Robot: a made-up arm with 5 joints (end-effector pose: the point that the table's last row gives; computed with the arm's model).
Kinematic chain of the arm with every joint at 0, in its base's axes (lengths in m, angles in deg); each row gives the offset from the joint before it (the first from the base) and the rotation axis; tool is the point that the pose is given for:
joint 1: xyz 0 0 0.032 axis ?
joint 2: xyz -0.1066 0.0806 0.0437 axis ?
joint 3: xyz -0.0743 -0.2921 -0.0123 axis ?
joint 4: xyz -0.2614 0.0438 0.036 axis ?
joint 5: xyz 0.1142 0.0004 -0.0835 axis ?
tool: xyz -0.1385 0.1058 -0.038
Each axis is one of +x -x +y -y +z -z.
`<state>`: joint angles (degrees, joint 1 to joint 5).
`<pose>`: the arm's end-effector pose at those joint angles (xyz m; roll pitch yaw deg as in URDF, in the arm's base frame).
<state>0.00 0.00 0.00 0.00 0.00</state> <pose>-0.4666 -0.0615 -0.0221 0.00 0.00 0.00</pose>
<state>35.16 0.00 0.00 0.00 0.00</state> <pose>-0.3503 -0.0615 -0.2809 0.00 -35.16 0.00</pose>
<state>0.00 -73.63 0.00 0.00 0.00</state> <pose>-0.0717 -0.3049 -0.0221 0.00 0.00 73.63</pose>
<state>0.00 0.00 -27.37 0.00 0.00</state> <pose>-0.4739 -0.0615 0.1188 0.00 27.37 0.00</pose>
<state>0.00 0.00 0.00 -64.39 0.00</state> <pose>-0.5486 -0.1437 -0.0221 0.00 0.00 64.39</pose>
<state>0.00 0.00 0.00 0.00 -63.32</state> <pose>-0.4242 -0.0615 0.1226 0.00 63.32 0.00</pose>
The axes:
joint 1: -y
joint 2: -z
joint 3: -y
joint 4: -z
joint 5: -y

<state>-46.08 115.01 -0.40 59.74 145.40</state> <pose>-0.3427 0.3618 0.2968 -175.90 11.15 4.19</pose>
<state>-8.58 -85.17 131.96 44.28 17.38</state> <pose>0.0679 0.2131 -0.0063 140.17 -12.38 -48.60</pose>
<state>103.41 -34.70 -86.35 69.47 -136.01</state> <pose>-0.1541 -0.2398 0.1081 152.45 81.27 81.57</pose>
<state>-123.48 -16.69 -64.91 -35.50 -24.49</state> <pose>0.4376 -0.1596 0.0884 172.38 -39.99 140.38</pose>
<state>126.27 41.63 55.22 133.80 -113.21</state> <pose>0.4795 -0.0260 -0.3809 -82.39 -61.48 -124.77</pose>
